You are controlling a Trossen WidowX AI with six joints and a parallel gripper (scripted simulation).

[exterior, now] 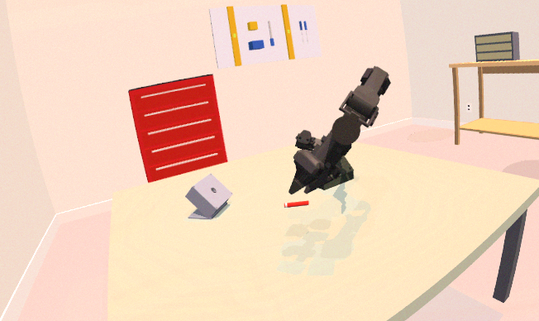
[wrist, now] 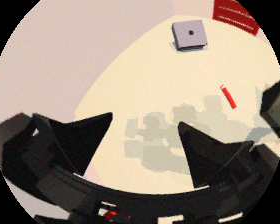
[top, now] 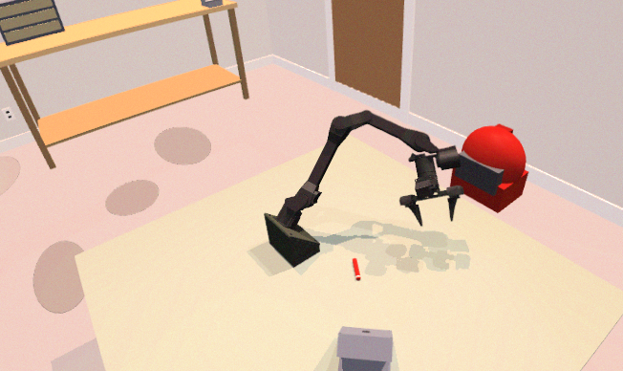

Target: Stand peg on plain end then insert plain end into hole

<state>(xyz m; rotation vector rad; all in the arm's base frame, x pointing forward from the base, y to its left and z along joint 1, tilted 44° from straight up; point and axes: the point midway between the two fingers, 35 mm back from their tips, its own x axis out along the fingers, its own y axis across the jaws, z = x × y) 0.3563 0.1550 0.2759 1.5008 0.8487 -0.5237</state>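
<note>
My gripper tip is 220 mm to the left of the red peg, 140 mm above it and 120 mm past it. Round my gripper tip: grey sloped panel (400 mm to the right, 90 mm below, 80 mm ahead).
</note>
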